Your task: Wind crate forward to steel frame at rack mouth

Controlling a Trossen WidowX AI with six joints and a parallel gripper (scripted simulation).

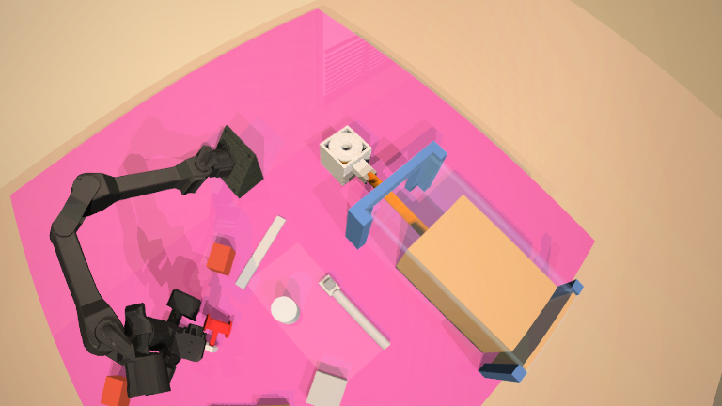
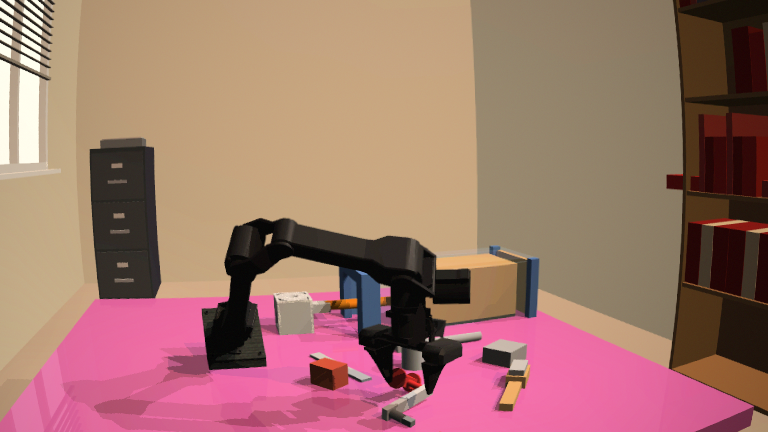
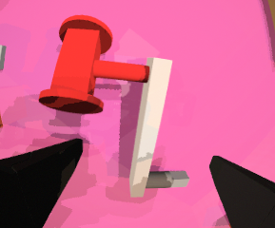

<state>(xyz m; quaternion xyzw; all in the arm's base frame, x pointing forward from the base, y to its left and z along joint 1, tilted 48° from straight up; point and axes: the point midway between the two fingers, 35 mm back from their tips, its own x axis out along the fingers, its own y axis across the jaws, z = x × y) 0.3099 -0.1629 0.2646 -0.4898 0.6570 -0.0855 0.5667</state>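
My gripper tip is 1 cm short of the winch handle, 2 cm to the right of it and 2 cm above it. Round my gripper tip: flat grey bar: 8 cm behind, 25 cm to the left, 4 cm below; then wooden-handled tool: 21 cm ahead, 2 cm to the left, 3 cm below; then red knob: 2 cm ahead, 6 cm to the left, 2 cm below.
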